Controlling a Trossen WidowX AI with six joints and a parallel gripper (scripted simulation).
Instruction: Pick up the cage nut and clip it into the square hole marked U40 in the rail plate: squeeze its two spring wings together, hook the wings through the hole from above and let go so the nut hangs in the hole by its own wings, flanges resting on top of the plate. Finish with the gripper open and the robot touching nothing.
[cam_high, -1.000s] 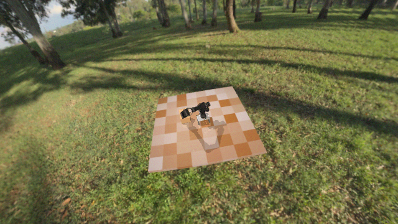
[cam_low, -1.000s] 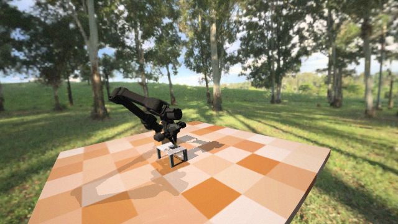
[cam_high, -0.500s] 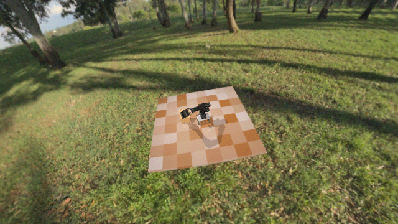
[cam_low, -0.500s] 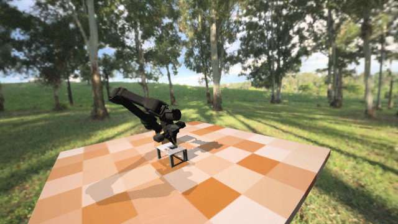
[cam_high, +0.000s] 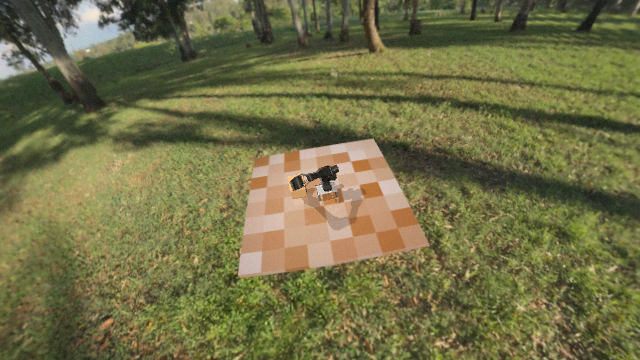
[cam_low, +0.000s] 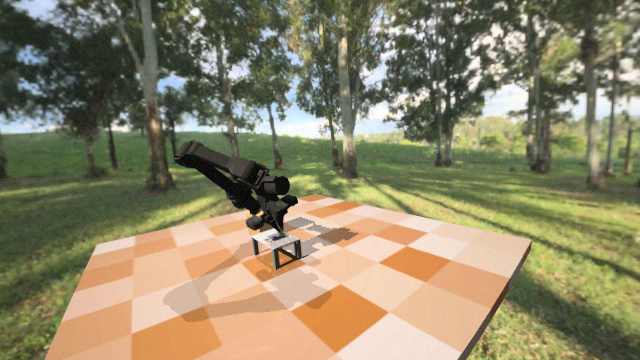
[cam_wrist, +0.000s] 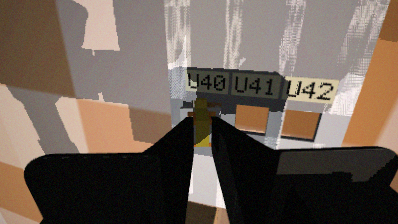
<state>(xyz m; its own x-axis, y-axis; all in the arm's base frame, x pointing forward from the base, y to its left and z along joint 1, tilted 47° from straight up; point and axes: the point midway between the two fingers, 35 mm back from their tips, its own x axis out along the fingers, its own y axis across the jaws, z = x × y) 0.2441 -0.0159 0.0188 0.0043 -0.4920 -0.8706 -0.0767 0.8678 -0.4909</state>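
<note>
My gripper tip is now 10 mm above the cage nut.
</note>
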